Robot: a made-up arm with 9 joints. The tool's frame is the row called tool. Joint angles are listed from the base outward. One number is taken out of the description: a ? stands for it. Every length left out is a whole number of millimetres.
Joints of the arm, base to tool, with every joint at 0 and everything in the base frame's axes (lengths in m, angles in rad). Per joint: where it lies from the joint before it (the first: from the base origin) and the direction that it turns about. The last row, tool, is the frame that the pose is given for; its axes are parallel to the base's.
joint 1: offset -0.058 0 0.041 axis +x
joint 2: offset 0 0.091 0.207 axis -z
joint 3: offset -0.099 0.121 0 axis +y
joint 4: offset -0.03 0 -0.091 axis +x
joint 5: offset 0 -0.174 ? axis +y
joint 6: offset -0.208 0 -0.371 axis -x
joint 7: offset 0 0.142 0.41 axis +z
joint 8: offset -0.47 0.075 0 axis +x
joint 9: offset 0 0.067 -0.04 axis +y
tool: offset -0.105 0 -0.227
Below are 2 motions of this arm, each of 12 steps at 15 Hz.
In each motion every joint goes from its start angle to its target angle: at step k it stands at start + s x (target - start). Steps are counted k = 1, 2, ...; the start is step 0. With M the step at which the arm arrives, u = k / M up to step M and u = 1 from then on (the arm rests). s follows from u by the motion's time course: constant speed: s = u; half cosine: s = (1 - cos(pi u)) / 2; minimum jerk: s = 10 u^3 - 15 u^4 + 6 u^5.
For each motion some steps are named. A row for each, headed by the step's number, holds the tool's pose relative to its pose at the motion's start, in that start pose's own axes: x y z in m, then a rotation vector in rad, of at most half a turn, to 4 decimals.
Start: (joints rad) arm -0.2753 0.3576 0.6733 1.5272 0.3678 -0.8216 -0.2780 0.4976 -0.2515
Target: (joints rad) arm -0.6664 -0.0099 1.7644 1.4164 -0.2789 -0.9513 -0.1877 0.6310 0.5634
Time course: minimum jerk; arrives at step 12
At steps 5, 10, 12:
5: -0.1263 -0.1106 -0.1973 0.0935 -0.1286 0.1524
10: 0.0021 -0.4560 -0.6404 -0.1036 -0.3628 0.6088
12: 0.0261 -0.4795 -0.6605 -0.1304 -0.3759 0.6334

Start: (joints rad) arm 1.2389 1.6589 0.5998 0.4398 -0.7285 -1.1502 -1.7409 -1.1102 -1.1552
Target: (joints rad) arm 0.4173 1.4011 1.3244 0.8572 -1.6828 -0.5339 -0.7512 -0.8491 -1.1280
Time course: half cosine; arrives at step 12
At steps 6, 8, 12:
6: -0.0919 0.1244 -0.3586 0.4303 -0.8171 -0.2538
8: -0.0429 0.2546 -0.5138 0.5880 -1.2259 -0.4298
12: 0.0750 0.4068 -0.6178 0.6744 -1.6411 -0.6291

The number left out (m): -0.053
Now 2 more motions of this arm.
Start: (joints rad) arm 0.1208 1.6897 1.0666 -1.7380 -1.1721 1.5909 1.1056 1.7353 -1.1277
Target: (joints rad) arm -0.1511 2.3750 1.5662 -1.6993 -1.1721 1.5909 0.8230 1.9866 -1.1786
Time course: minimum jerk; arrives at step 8
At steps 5, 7, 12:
5: 0.2346 0.3980 0.1497 0.4097 -0.1377 -0.6095
7: 0.3859 0.5002 0.1986 0.5407 -0.2485 -0.8510
12: 0.3962 0.5054 0.2016 0.5486 -0.2565 -0.8660

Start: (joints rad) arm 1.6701 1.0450 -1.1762 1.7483 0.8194 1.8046 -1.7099 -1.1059 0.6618
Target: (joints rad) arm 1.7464 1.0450 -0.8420 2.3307 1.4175 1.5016 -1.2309 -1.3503 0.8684
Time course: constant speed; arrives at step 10
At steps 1, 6, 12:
1: 0.0525 -0.1378 0.0054 -0.0865 -0.0165 0.0983
6: 0.4795 -0.6293 0.1070 -0.4079 -0.1304 0.5874
12: 0.8950 -0.7243 0.1618 -0.5041 -0.2567 0.9559

